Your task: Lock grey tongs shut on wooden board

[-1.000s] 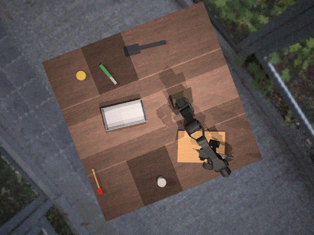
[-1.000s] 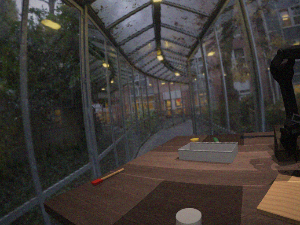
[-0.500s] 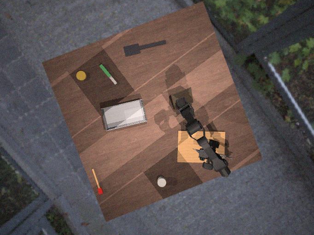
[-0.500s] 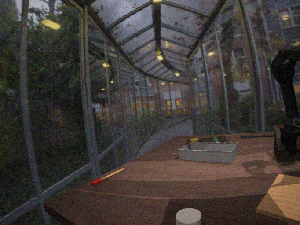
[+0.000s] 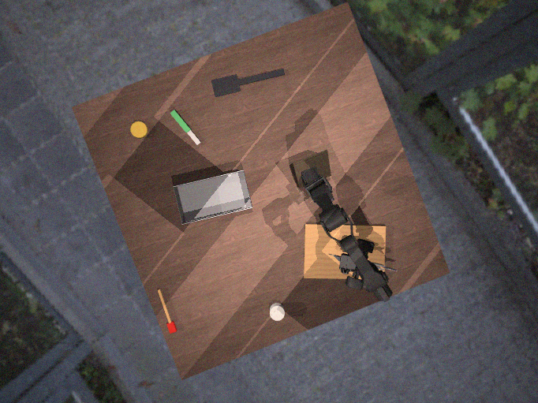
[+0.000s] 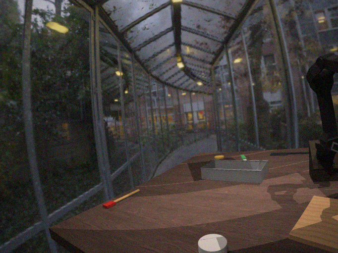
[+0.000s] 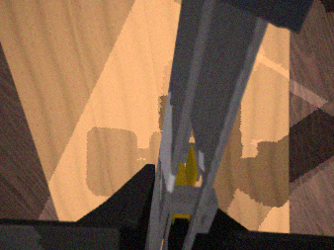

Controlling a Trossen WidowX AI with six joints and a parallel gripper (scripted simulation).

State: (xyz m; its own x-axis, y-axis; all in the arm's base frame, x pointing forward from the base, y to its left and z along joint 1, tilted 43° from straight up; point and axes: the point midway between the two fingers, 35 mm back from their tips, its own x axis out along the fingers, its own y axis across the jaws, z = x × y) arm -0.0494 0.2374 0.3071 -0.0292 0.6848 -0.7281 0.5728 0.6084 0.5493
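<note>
The light wooden board is 110 mm below my gripper tip. Round my gripper tip: white cylinder (370 mm ahead, 140 mm to the left, 100 mm below); then grey roasting tin (470 mm ahead, 430 mm to the right, 90 mm below); then red-tipped wooden stick (840 mm ahead, 110 mm below).
</note>
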